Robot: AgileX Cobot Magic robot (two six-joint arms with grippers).
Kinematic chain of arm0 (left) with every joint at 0, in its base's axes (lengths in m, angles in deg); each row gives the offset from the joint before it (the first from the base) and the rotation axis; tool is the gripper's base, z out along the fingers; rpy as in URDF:
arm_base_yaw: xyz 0 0 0.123 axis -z
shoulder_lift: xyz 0 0 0 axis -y
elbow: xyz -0.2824 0 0.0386 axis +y
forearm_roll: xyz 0.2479 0 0.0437 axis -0.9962 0 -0.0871
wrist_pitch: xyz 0 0 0 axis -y
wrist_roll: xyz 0.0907 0 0.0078 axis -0.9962 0 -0.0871
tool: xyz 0 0 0 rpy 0 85 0
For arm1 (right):
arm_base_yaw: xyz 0 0 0.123 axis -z
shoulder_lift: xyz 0 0 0 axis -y
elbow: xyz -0.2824 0 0.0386 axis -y
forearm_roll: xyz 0.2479 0 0.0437 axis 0.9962 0 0.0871
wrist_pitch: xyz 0 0 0 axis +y
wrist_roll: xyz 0.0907 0 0.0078 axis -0.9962 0 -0.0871
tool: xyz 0 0 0 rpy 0 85 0
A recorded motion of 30 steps. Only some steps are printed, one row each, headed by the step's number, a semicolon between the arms.
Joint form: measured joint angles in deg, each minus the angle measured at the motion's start. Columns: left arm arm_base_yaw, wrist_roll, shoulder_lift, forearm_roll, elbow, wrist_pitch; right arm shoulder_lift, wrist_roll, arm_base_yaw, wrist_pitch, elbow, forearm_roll.
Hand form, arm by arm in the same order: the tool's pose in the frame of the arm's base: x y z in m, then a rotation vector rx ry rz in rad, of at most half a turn. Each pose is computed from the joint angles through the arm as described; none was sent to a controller.
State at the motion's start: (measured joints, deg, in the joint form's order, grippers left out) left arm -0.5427 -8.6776 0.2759 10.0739 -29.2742 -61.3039; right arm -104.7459 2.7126 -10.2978 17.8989 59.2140 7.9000
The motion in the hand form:
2: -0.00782 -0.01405 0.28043 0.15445 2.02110 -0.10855; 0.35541 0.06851 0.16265 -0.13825 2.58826 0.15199
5: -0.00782 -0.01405 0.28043 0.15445 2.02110 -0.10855; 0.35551 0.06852 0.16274 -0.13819 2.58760 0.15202
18: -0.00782 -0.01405 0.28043 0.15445 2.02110 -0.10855; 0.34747 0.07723 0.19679 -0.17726 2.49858 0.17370
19: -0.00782 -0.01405 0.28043 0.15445 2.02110 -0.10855; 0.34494 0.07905 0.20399 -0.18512 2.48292 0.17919
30: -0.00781 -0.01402 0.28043 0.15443 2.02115 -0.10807; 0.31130 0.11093 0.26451 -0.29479 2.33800 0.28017
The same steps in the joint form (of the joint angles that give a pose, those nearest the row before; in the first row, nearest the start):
2: 0.00 0.00 0.00 0.00 0.00 0.00; 0.00 0.00 0.00 -0.12 0.00 0.06
5: 0.00 0.00 0.00 0.00 0.00 0.00; 0.00 0.00 0.00 -0.14 0.02 0.06
18: 0.00 0.00 0.00 0.00 0.00 0.00; 5.50 0.25 -1.59 0.35 0.02 0.06
19: 0.00 0.00 0.00 0.00 0.00 0.00; 6.72 0.25 -1.96 0.69 0.02 0.06
30: 0.00 0.00 0.00 -0.02 0.00 0.00; 17.24 0.52 -8.36 3.23 0.02 1.72

